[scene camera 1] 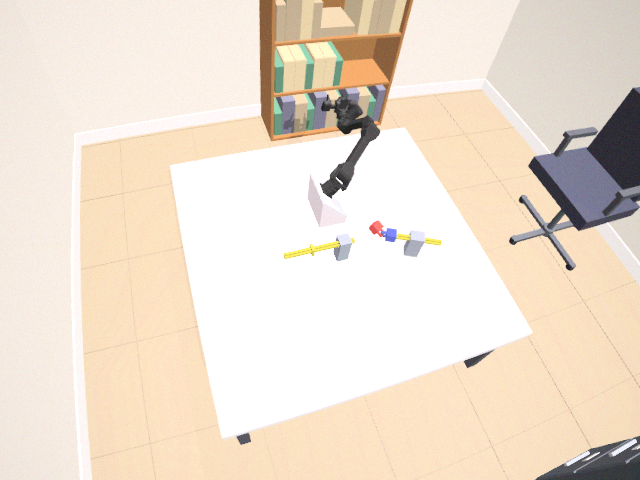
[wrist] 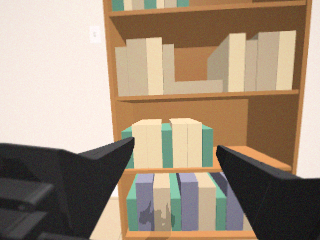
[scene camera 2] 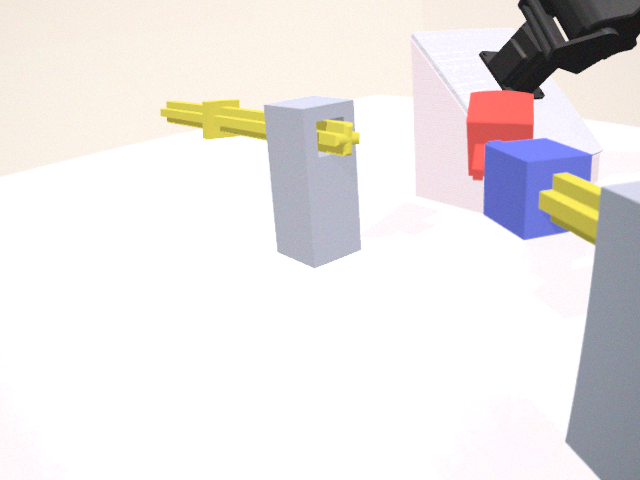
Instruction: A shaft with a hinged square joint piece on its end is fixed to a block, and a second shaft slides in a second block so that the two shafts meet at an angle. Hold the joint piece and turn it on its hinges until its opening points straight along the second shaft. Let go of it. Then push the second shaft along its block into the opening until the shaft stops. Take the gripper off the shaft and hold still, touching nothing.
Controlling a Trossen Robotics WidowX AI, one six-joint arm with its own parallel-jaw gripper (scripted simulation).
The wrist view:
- my gripper: 174, 145
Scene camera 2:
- yellow shaft: 218, 118
